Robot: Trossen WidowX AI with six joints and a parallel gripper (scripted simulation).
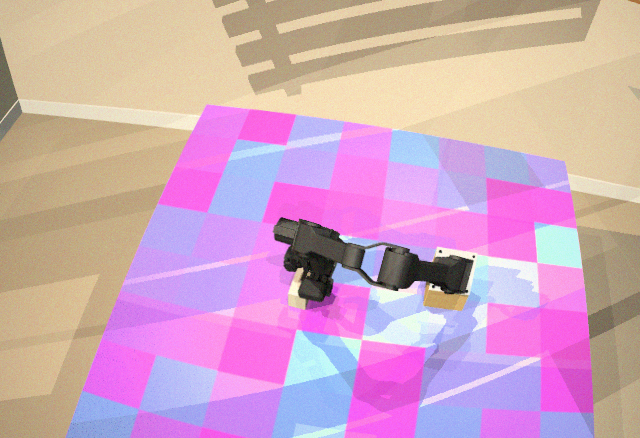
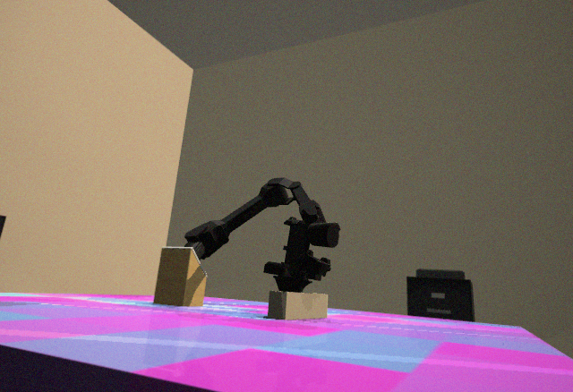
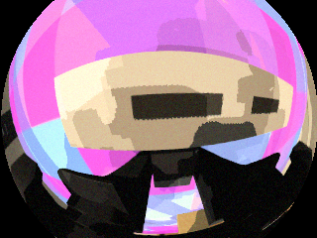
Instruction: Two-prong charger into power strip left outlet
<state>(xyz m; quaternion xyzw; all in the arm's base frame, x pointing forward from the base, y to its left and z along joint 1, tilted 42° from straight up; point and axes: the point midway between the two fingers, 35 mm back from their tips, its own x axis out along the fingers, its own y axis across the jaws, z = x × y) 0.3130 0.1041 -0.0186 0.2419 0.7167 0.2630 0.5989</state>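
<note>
Now: gripper tip 20 mm short of the dark two-prong charger and 10 mm below it.
</note>
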